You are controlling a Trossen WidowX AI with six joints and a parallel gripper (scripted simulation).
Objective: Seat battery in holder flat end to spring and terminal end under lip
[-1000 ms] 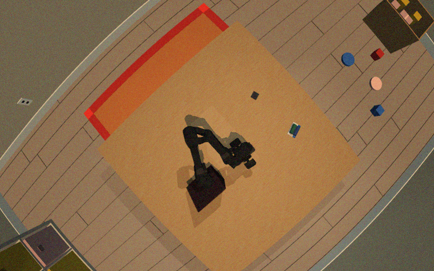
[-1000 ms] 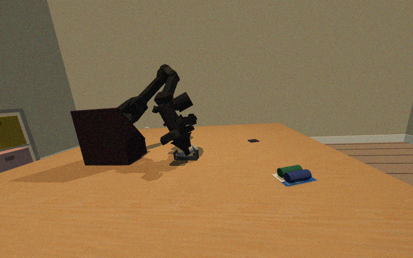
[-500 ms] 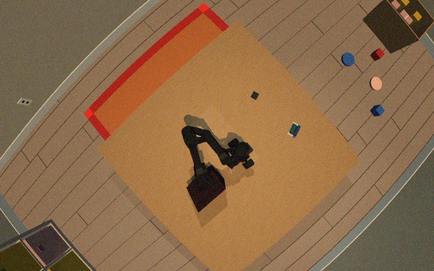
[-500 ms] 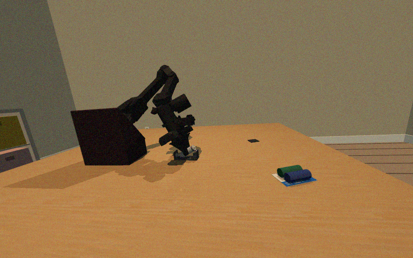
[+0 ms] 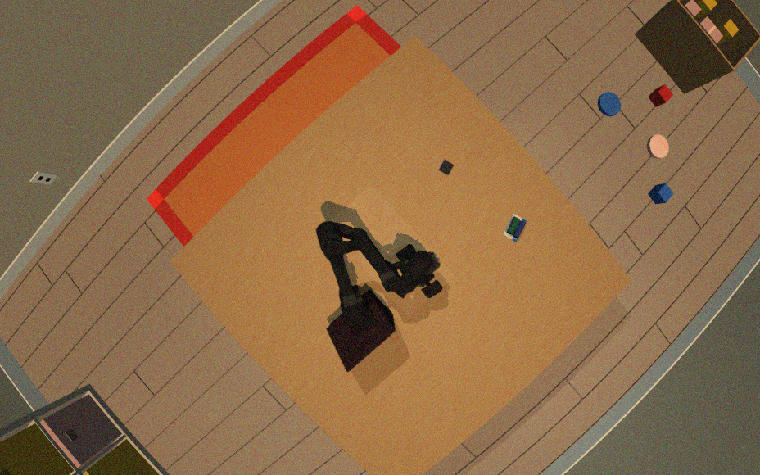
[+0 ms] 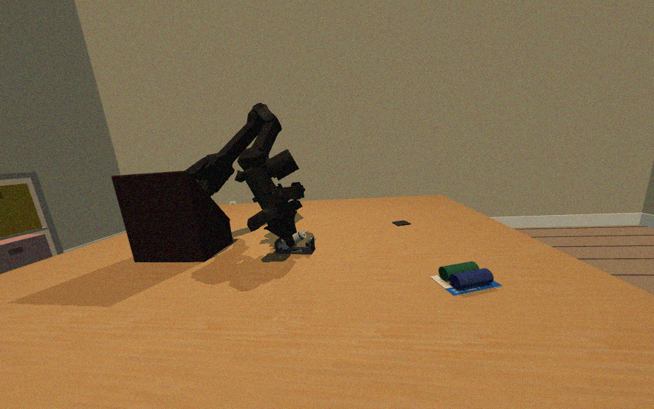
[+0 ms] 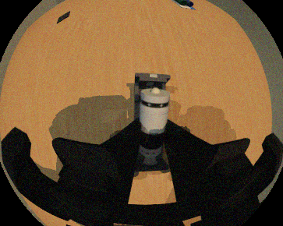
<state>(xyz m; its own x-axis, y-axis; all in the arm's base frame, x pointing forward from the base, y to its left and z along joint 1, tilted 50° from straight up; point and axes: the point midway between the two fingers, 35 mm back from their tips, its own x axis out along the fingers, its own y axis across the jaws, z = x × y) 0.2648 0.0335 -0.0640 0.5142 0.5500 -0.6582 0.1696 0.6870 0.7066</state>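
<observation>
Right now the battery is 10 mm above my gripper tip. Round my gripper tip: card: 330 mm ahead, 150 mm to the right, 10 mm below.
</observation>
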